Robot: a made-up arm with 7 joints. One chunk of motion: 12 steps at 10 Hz.
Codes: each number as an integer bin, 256 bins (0 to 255) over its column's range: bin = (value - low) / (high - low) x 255, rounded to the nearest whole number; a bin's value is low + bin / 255 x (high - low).
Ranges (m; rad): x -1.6..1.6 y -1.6..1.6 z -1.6..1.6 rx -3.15..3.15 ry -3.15..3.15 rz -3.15..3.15
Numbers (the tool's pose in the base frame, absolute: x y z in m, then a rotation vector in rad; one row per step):
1: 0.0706 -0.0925 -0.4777 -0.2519 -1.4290 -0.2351
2: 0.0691 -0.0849 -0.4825 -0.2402 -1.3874 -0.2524
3: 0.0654 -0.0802 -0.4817 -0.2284 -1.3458 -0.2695
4: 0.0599 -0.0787 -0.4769 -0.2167 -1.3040 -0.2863
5: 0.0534 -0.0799 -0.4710 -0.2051 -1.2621 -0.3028
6: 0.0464 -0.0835 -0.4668 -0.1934 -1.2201 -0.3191
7: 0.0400 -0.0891 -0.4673 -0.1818 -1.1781 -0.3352
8: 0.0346 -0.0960 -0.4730 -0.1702 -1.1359 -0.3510
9: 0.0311 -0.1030 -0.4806 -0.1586 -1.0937 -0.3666
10: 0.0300 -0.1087 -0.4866 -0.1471 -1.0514 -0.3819
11: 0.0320 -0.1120 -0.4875 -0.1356 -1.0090 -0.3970
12: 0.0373 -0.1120 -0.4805 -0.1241 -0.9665 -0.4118
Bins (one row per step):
1: 133 120 89 117 70 118
2: 133 121 89 118 71 117
3: 133 121 89 118 73 117
4: 132 121 89 119 75 116
5: 132 121 90 119 76 115
6: 131 121 90 120 78 115
7: 131 120 90 120 80 114
8: 130 120 90 121 82 113
9: 130 119 89 121 83 113
10: 130 119 89 122 85 112
11: 130 119 89 122 87 111
12: 130 119 89 122 88 111

